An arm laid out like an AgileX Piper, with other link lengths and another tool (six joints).
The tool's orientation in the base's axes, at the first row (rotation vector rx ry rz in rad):
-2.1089, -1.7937, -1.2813
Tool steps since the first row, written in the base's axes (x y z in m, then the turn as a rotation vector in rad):
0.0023, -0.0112, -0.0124, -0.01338, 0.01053, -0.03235
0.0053, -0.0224, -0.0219, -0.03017, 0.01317, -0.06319
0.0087, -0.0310, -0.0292, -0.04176, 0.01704, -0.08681
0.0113, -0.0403, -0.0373, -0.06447, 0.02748, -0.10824
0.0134, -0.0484, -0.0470, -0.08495, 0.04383, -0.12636
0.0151, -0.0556, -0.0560, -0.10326, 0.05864, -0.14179
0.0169, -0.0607, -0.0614, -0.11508, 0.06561, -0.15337
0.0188, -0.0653, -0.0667, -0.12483, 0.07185, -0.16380
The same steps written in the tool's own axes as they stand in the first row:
-0.0166, 0.0000, 0.0030, -0.01177, -0.02850, 0.01964
-0.0314, 0.0019, 0.0044, -0.02854, -0.05683, 0.03213
-0.0428, 0.0043, 0.0062, -0.04001, -0.07802, 0.04339
-0.0552, 0.0059, 0.0076, -0.04455, -0.10972, 0.05103
-0.0677, 0.0060, 0.0104, -0.04251, -0.13991, 0.06101
-0.0791, 0.0057, 0.0131, -0.04006, -0.16663, 0.06954
-0.0865, 0.0065, 0.0147, -0.04150, -0.18378, 0.07465
-0.0935, 0.0073, 0.0165, -0.04287, -0.19846, 0.07970

